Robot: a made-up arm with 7 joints.
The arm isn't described. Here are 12 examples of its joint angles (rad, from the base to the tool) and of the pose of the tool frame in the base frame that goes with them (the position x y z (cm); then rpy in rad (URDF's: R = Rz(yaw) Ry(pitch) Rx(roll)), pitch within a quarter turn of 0, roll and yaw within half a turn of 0).
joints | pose
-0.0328 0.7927 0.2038 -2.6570 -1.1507 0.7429 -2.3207 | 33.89 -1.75 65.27 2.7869 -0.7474 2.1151
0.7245 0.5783 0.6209 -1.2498 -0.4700 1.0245 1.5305 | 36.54 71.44 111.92 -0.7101 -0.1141 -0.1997
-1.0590 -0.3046 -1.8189 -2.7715 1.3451 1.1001 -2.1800 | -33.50 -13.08 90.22 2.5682 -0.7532 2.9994
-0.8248 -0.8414 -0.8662 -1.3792 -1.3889 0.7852 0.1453 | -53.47 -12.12 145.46 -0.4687 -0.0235 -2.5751
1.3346 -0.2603 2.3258 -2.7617 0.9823 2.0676 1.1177 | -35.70 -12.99 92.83 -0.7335 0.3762 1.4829
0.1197 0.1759 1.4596 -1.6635 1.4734 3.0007 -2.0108 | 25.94 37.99 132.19 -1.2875 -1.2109 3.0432
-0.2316 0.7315 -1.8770 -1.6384 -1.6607 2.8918 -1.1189 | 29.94 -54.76 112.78 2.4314 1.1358 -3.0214
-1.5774 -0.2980 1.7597 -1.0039 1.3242 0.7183 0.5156 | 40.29 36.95 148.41 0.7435 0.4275 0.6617
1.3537 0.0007 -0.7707 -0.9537 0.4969 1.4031 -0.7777 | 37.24 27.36 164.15 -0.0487 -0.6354 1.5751
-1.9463 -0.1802 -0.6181 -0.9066 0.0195 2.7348 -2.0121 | -15.25 -1.58 170.52 -1.9926 0.2876 -1.1487
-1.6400 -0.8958 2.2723 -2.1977 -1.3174 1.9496 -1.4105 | 29.70 47.34 68.33 1.8041 0.5174 -2.2907
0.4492 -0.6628 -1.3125 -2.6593 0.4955 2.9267 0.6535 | 1.43 -47.02 111.05 0.7659 0.4611 -1.8904
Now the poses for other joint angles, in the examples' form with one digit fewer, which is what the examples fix.
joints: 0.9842 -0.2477 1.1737 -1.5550 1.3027 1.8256 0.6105
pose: -31.5 36.8 144.2 1.099 0.321 1.672
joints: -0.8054 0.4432 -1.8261 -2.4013 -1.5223 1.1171 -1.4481
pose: -32.6 -32.3 102.3 2.710 0.845 1.035
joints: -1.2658 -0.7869 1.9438 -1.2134 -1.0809 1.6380 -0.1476
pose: 18.3 78.9 115.8 -1.804 0.154 0.847
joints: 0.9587 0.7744 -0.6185 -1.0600 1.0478 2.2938 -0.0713
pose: 70.5 44.4 118.6 0.665 -0.478 0.043
